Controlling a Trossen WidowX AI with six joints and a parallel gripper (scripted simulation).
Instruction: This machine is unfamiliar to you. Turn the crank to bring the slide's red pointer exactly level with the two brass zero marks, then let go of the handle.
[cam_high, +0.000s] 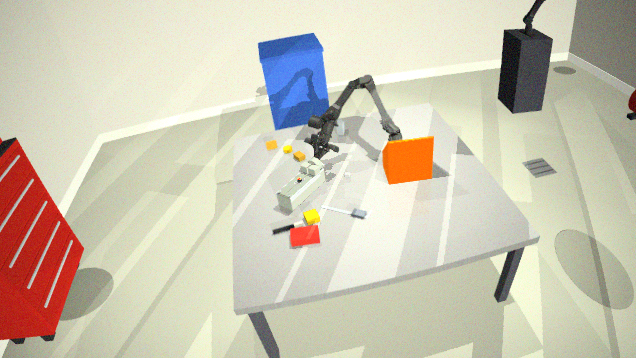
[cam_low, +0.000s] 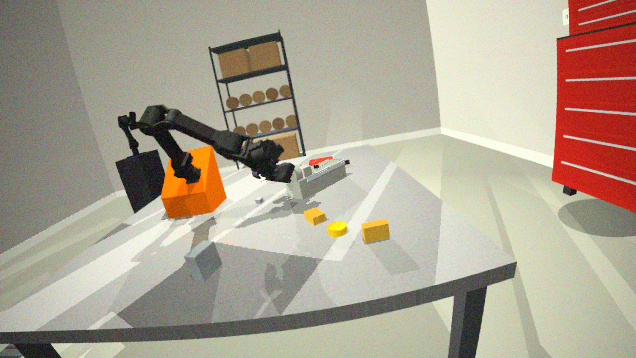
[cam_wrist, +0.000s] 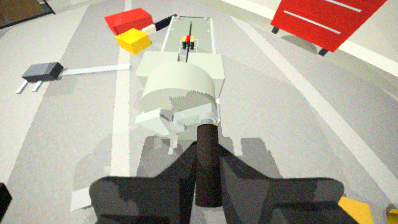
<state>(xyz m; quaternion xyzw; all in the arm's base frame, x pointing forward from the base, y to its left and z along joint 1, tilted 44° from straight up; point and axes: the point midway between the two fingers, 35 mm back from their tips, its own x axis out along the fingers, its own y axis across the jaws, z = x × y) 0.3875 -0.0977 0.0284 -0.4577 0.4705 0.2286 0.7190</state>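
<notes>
My gripper tip is 90 mm short of the red pointer and 140 mm to the right of it. From my gripper tip the other things lie so: dark brown crank handle: 10 mm behind, 10 mm to the right, 20 mm above; yellow block: 50 mm ahead, 340 mm to the left, 70 mm below; grey cube: 170 mm behind, 380 mm to the right, 50 mm below.
</notes>
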